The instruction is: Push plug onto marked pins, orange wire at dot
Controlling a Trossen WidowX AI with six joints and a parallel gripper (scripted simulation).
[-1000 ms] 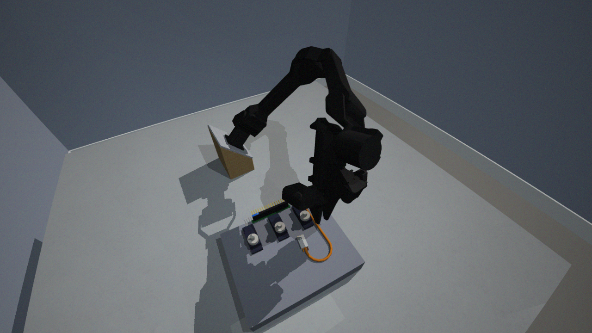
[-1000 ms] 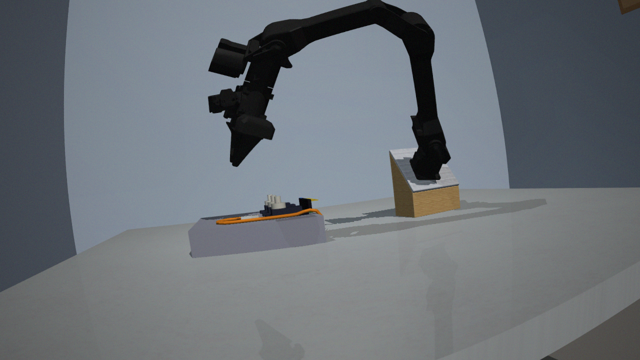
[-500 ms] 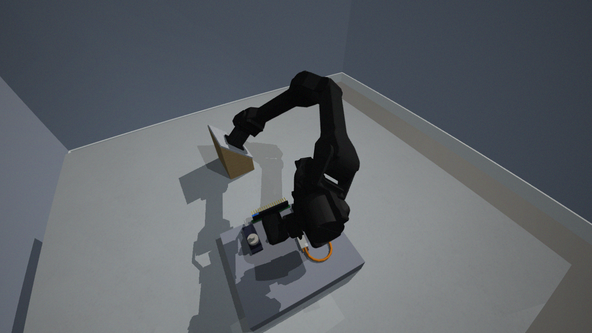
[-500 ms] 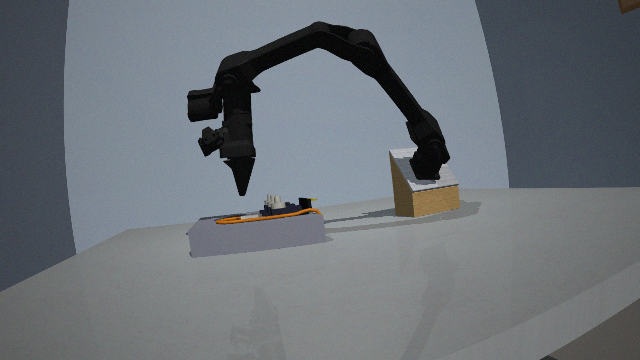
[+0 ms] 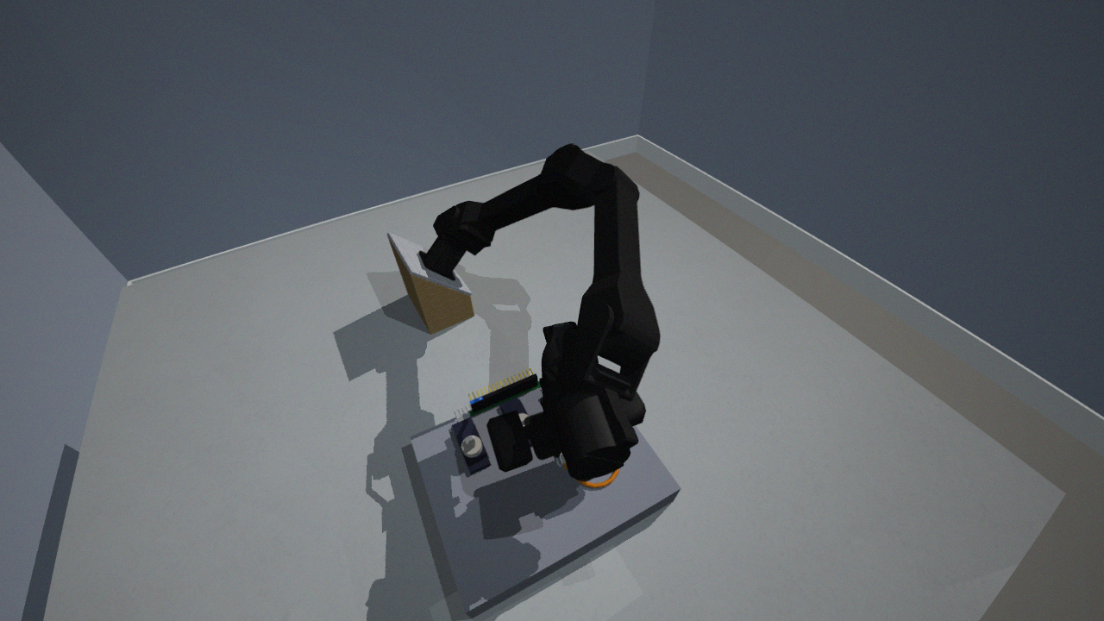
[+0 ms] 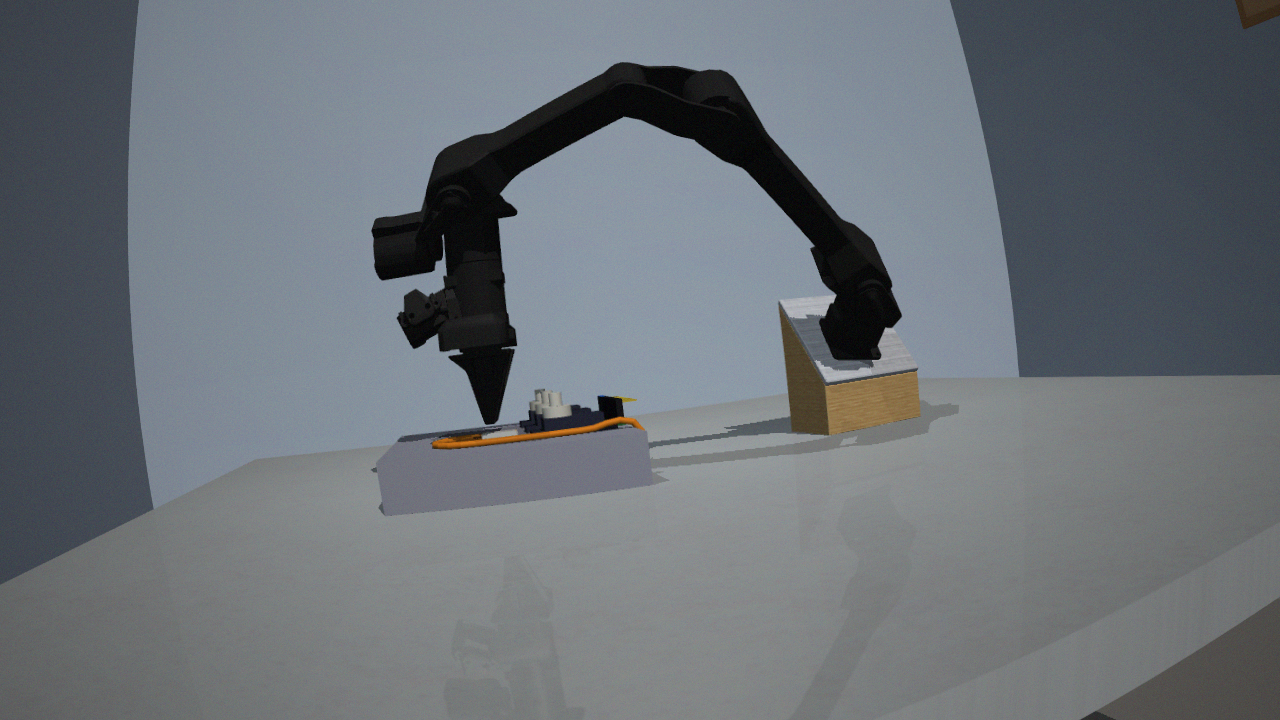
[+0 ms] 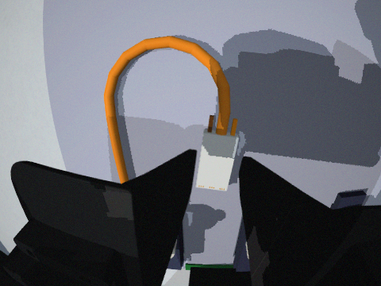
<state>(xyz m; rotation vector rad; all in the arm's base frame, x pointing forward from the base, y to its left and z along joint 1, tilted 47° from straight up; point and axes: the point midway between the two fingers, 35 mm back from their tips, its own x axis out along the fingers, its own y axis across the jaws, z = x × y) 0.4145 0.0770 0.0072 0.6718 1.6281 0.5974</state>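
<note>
Right now my gripper tip is 30 mm short of the grey holder block, 40 mm to the left of it and 40 mm above it. Also, from my gripper tip: blue band 120 mm behind, 80 mm to the right, 10 mm above.
</note>
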